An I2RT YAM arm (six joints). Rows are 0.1 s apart.
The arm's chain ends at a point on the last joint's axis. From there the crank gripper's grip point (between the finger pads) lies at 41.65 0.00 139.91 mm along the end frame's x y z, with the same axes.
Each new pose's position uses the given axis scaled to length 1; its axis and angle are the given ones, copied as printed.
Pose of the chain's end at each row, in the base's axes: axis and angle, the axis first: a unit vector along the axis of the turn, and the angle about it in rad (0 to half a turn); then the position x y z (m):
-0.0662 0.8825 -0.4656 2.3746 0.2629 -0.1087 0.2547
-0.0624 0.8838 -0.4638 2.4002 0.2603 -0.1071 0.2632
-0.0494 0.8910 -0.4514 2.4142 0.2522 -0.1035 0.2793
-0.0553 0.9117 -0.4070 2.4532 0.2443 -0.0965 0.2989
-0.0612 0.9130 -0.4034 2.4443 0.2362 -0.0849 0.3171
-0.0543 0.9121 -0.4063 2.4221 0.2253 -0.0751 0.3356
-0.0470 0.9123 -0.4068 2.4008 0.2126 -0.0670 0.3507
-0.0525 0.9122 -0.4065 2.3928 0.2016 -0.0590 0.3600
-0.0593 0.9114 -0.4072 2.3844 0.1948 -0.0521 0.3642
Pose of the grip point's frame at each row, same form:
-0.0662 0.8825 -0.4656 2.3746 0.3263 -0.2188 0.1828
-0.0624 0.8838 -0.4638 2.4002 0.3204 -0.2179 0.1895
-0.0494 0.8910 -0.4514 2.4142 0.3096 -0.2129 0.2015
-0.0553 0.9117 -0.4070 2.4532 0.2990 -0.1981 0.2095
-0.0612 0.9130 -0.4034 2.4443 0.2927 -0.1853 0.2275
-0.0543 0.9121 -0.4063 2.4221 0.2837 -0.1757 0.2474
-0.0470 0.9123 -0.4068 2.4008 0.2728 -0.1673 0.2634
-0.0525 0.9122 -0.4065 2.3928 0.2633 -0.1589 0.2732
-0.0593 0.9114 -0.4072 2.3844 0.2582 -0.1516 0.2782

